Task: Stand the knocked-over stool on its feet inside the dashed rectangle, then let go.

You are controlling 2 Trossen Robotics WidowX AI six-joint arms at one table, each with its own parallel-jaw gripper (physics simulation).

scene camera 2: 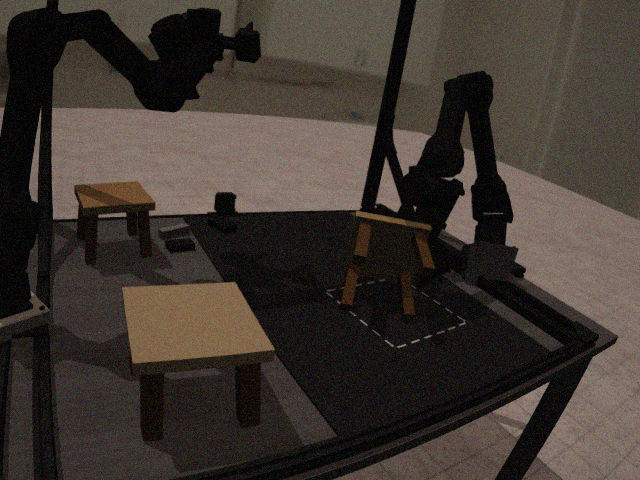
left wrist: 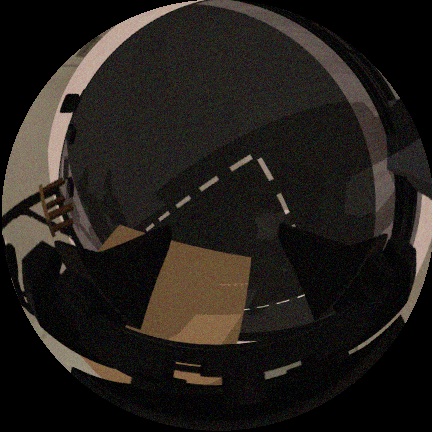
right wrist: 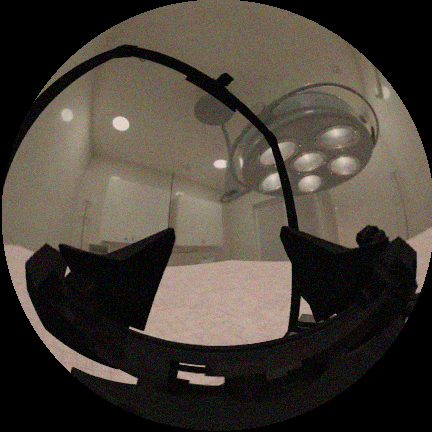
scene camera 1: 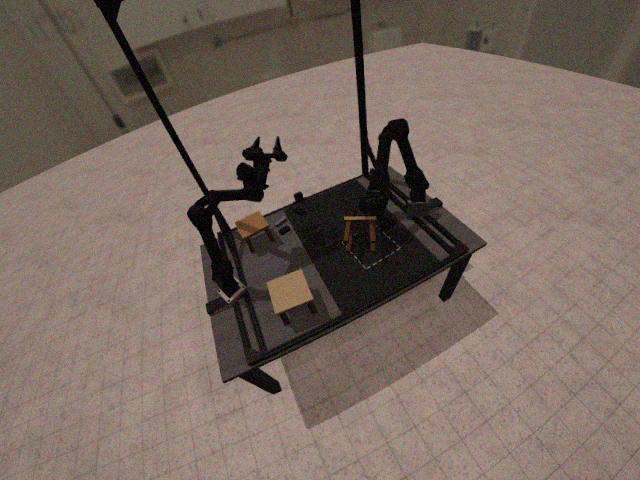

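Pixels of known places: left gripper, between the fingertips: [scene camera 2: 396, 280] [left wrist: 225, 229]; right gripper, between the fingertips: [scene camera 2: 231, 21] [right wrist: 228, 232] [scene camera 1: 268, 136]; left arm's base, origin of its link: [scene camera 2: 490, 246] [scene camera 1: 418, 200]; right arm's base, origin of its link: [scene camera 2: 5, 306] [scene camera 1: 231, 289].
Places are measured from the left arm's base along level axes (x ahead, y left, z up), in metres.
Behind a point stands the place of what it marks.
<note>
The tipped wooden stool [scene camera 1: 360, 218] {x 0.277, y 0.186, z 0.080 m} [scene camera 2: 392, 220] {x 0.282, y 0.185, z 0.080 m} [left wrist: 205, 280] {x 0.237, y 0.144, z -0.020 m} tilts steeply. Its seat's top faces back towards the left arm; its underside and legs face the scene cameras. Two lower feet are down at the dashed rectangle [scene camera 1: 384, 257] [scene camera 2: 430, 334] [left wrist: 209, 183], one near its left line; the other two legs hang above the mat. My left gripper [left wrist: 225, 229] {x 0.232, y 0.127, z -0.058 m} is open and empty, close behind the seat; the seat fills part of the left wrist view behind and between the fingers. Contact cannot be told. Its fingertips are hidden in scene camera 2. My right gripper [scene camera 1: 267, 142] {x 0.639, y -0.029, z 0.378 m} [right wrist: 228, 232] {x 0.639, y -0.029, z 0.378 m} is open and empty, raised high and pointing up.
A pale stool [scene camera 1: 290, 291] {x 0.533, y 0.503, z 0.036 m} [scene camera 2: 191, 320] {x 0.538, y 0.504, z 0.037 m} stands at the front left. An orange-brown stool [scene camera 1: 253, 223] {x 0.785, y 0.135, z 0.033 m} [scene camera 2: 116, 195] {x 0.784, y 0.145, z 0.032 m} stands at the back left. A black block [scene camera 1: 298, 196] [scene camera 2: 224, 202] {x 0.619, y -0.131, z -0.044 m} stands at the back edge, with a small dark block [scene camera 1: 284, 229] {x 0.664, y 0.088, z -0.067 m} [scene camera 2: 179, 243] {x 0.666, y 0.093, z -0.067 m} nearer the stool.
</note>
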